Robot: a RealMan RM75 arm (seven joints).
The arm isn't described. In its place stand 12 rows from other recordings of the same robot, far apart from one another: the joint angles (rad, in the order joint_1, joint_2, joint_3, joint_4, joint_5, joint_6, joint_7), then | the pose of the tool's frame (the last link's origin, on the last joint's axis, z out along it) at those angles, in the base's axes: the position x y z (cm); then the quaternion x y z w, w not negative.
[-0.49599, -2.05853, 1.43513, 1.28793, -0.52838, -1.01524, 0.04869] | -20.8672 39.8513 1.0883 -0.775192 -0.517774 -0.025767 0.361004
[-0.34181, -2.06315, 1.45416, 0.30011, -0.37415, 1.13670, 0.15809] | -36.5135 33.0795 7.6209 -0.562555 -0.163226 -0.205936 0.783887
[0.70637, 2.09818, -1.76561, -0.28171, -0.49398, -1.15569, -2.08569] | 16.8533 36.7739 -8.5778 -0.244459 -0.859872 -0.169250 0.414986
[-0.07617, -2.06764, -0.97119, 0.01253, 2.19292, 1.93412, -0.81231] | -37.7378 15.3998 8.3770 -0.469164 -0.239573 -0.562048 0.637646
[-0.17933, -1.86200, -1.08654, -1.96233, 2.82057, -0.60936, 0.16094] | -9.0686 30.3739 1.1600 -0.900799 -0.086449 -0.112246 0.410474
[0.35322, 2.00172, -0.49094, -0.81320, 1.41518, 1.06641, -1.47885] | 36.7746 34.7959 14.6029 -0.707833 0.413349 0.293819 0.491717
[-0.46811, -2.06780, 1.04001, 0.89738, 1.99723, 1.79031, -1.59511] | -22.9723 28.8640 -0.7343 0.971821 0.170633 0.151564 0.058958
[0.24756, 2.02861, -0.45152, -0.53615, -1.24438, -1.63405, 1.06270] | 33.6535 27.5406 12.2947 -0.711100 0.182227 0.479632 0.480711
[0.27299, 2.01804, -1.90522, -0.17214, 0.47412, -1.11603, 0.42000] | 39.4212 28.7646 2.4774 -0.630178 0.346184 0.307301 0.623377
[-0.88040, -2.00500, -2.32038, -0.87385, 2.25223, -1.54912, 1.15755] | -14.6278 41.7648 3.6784 -0.962636 -0.235456 -0.089346 0.099546
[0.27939, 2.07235, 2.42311, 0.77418, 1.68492, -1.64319, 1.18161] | 27.8536 29.5222 7.1775 -0.852501 0.132538 0.406107 0.301251
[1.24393, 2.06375, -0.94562, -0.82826, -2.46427, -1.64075, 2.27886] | 2.4358 41.6801 -1.1034 -0.978181 0.198865 -0.054708 0.024948
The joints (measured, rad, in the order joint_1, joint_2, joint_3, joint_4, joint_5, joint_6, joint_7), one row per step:
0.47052 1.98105 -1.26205 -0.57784 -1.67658 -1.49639 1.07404
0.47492 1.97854 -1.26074 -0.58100 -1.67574 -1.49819 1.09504
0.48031 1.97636 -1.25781 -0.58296 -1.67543 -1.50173 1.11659
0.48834 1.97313 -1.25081 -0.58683 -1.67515 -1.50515 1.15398
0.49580 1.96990 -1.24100 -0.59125 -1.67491 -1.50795 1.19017
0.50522 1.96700 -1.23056 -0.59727 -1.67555 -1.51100 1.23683
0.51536 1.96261 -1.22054 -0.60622 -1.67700 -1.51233 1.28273
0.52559 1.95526 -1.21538 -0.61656 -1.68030 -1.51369 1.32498
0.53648 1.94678 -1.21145 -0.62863 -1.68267 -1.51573 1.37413
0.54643 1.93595 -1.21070 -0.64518 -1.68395 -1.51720 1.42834
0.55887 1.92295 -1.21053 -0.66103 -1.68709 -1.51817 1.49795
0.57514 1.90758 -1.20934 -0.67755 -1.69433 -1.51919 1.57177
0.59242 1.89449 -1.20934 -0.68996 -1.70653 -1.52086 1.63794
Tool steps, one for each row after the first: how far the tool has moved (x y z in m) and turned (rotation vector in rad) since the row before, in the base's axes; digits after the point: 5 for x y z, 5 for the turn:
-0.00141 0.00188 0.00149 -0.00478 0.00187 -0.01234
-0.00168 0.00187 0.00147 -0.00602 0.00348 -0.01282
-0.00252 0.00340 0.00260 -0.00703 0.00568 -0.02477
-0.00241 0.00368 0.00304 -0.00371 0.00652 -0.02497
-0.00330 0.00426 0.00314 -0.00720 0.00769 -0.03118
-0.00348 0.00502 0.00390 -0.00426 0.00450 -0.02748
-0.00297 0.00483 0.00439 -0.00544 -0.00230 -0.02071
-0.00348 0.00508 0.00489 -0.00742 -0.00196 -0.02437
-0.00363 0.00531 0.00584 -0.00719 -0.00457 -0.02533
-0.00384 0.00587 0.00641 -0.01206 -0.00637 -0.03771
-0.00452 0.00687 0.00734 -0.01167 -0.01100 -0.03762
-0.00426 0.00586 0.00565 -0.01407 -0.01461 -0.03276

